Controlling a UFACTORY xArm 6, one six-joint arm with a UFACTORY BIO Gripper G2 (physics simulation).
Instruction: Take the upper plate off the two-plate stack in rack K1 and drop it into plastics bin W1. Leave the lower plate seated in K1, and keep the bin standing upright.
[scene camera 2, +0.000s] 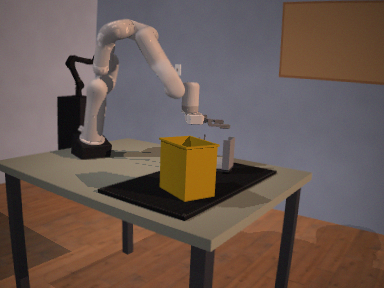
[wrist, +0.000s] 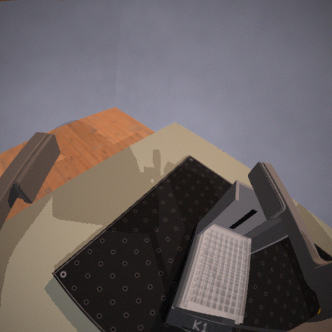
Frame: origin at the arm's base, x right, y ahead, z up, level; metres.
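Seen in the pictures: hand, its tool point: (scene camera 2: 221, 124) (wrist: 165, 180); arm's base, origin of its link: (scene camera 2: 92, 139).
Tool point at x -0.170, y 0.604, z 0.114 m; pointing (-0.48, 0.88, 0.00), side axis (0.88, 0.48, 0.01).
Observation:
Offsets run from my tool point to a thing's top centre. "spot": to the spot under its first point. Level surfaces: height alone.
My gripper (scene camera 2: 225, 124) (wrist: 155, 162) is open and empty, with its fingers wide apart, above the rack and behind the bin in the scene view. Rack K1 @(spot: dy -0.057, dx +0.095, dz -0.168 m) (wrist: 182, 318) is at the lower right in the wrist view, its label partly cut off. A pale upper plate @(dy +0.021, dx +0.115, dz -0.138 m) (wrist: 217, 272) with a grid of wells lies in it. The lower plate cannot be told apart beneath it. The yellow plastics bin W1 @(dy +0.039, dx +0.456, dz -0.005 m) (scene camera 2: 187, 170) stands upright in the scene view and hides most of the rack.
A grey upright @(dy +0.011, dx +0.115, dz -0.043 m) (scene camera 2: 228, 154) (wrist: 222, 215) with a dark slot rises at the far end of the plate. Bin and rack stand on a black perforated board @(dz -0.185 m) (scene camera 2: 130, 192) (wrist: 112, 247) on the table @(dz -0.198 m) (scene camera 2: 47, 172). A black arm (scene camera 2: 75, 75) stands behind my base.

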